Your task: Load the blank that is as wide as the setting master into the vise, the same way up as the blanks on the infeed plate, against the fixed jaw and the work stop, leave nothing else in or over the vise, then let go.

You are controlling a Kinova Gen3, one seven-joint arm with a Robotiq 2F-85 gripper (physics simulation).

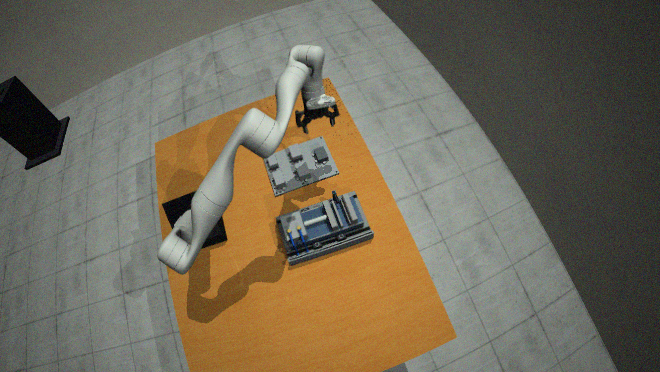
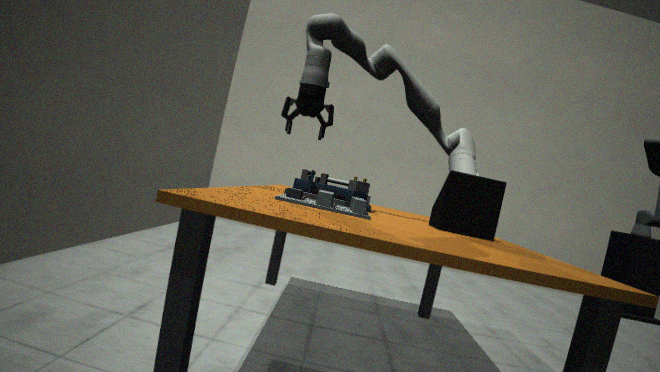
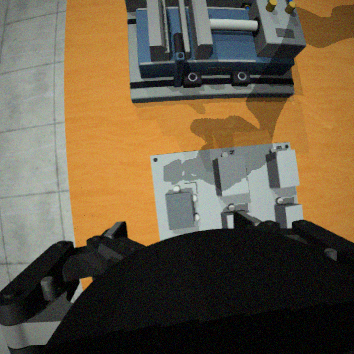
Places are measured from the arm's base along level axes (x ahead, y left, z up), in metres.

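Where they show: gripper, fingertip midpoint: [image 1: 319,128] [image 2: 303,136] [image 3: 180,228]; arm's base at its link origin: [image 2: 465,197].
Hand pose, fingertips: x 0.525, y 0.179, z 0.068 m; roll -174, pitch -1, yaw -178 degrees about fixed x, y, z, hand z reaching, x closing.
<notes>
Each offset is from my fingertips to the top centre of the thing.
My gripper [image 1: 319,127] [image 2: 304,135] [image 3: 180,228] is open and empty, high above the table beside the infeed plate @(dy -0.003, dx -0.099, dz -0.176 m) [image 1: 315,183] [image 2: 350,215] [image 3: 160,195]. On the plate stand several grey blocks: a darker one @(dy +0.004, dx -0.009, dz -0.151 m) [image 1: 320,154] [image 2: 294,193] [image 3: 180,210] in a corner and lighter ones, such as one @(dy -0.048, dx -0.094, dz -0.140 m) [image 3: 232,175] near the middle. Which is the setting master I cannot tell. The blue vise @(dy -0.286, dx -0.080, dz -0.085 m) [image 1: 320,232] [image 2: 340,190] [image 3: 230,50] lies beyond the plate. Its outer jaw [image 3: 157,30] and screw-side jaw [image 3: 200,30] stand apart, a thin upright strip @(dy -0.278, dx -0.024, dz -0.104 m) [image 3: 185,25] and dark arm [image 3: 179,55] between them.
The orange table [image 1: 380,300] [image 2: 390,250] [image 3: 105,175] carries everything. The arm's black base [image 1: 217,235] [image 2: 467,205] stands on it. Yellow-tipped fittings @(dy -0.305, dx -0.157, dz -0.074 m) [image 1: 299,228] [image 3: 271,6] rise at the vise's screw end. A black pedestal [image 1: 30,120] [image 2: 632,265] stands off the table.
</notes>
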